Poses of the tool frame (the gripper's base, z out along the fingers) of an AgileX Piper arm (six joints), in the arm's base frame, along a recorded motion.
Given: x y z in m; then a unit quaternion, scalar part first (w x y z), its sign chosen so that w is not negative.
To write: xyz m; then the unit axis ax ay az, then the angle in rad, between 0 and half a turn. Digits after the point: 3 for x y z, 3 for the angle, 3 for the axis.
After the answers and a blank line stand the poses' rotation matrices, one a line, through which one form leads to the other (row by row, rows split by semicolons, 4 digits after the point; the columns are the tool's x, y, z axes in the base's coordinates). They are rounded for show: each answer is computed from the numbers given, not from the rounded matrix.
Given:
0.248, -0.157, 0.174, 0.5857, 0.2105, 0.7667, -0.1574
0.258, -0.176, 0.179, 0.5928, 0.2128, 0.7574, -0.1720
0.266, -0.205, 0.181, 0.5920, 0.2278, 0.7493, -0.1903
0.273, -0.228, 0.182, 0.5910, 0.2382, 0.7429, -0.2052
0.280, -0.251, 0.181, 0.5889, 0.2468, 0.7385, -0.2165
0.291, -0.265, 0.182, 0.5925, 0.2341, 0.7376, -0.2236
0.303, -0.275, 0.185, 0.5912, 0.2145, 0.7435, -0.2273
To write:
0.248, -0.157, 0.174, 0.260, 0.946, -0.194, 1.890
0.258, -0.176, 0.179, 0.264, 0.941, -0.214, 1.872
0.266, -0.205, 0.181, 0.283, 0.930, -0.236, 1.875
0.273, -0.228, 0.182, 0.295, 0.921, -0.254, 1.877
0.280, -0.251, 0.181, 0.305, 0.914, -0.268, 1.882
0.291, -0.265, 0.182, 0.291, 0.916, -0.278, 1.873
0.303, -0.275, 0.185, 0.266, 0.922, -0.282, 1.876

-0.2253 0.5072 0.8319; 0.1384 0.8618 -0.4880; -0.9644 0.0052 -0.2643
-0.2066 0.5263 0.8248; 0.1184 0.8503 -0.5129; -0.9712 -0.0083 -0.2380
-0.1953 0.5667 0.8005; 0.1161 0.8238 -0.5549; -0.9739 -0.0155 -0.2267
-0.1880 0.5964 0.7803; 0.1114 0.8023 -0.5864; -0.9758 -0.0233 -0.2172
-0.1845 0.6195 0.7630; 0.1095 0.7844 -0.6105; -0.9767 -0.0291 -0.2126
-0.1882 0.6104 0.7694; 0.0804 0.7904 -0.6073; -0.9788 -0.0525 -0.1978
-0.2089 0.5877 0.7816; 0.0502 0.8046 -0.5916; -0.9766 -0.0844 -0.1976

